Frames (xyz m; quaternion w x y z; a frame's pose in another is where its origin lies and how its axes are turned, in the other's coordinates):
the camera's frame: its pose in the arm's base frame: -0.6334 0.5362 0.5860 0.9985 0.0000 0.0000 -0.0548
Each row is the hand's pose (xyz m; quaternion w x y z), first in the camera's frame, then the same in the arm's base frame.
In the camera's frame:
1: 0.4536 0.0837 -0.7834 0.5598 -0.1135 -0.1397 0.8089
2: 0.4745 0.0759 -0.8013 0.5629 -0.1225 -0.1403 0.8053
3: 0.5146 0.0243 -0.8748 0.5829 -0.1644 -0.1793 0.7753
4: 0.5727 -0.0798 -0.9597 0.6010 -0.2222 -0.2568 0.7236
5: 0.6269 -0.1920 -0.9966 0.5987 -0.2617 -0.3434 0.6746
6: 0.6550 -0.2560 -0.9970 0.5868 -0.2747 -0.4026 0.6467
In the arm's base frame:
1: -0.1734 0.5698 -0.1974 0.6033 -0.1210 -0.1333 0.7770
2: -0.1534 0.5597 -0.2153 0.6062 -0.1300 -0.1334 0.7732
3: -0.1192 0.5040 -0.2888 0.6245 -0.1740 -0.1700 0.7422
4: -0.0729 0.3942 -0.3737 0.6397 -0.2359 -0.2442 0.6895
5: -0.0313 0.2767 -0.4106 0.6348 -0.2801 -0.3286 0.6408
6: -0.0103 0.2101 -0.4110 0.6213 -0.2963 -0.3869 0.6135

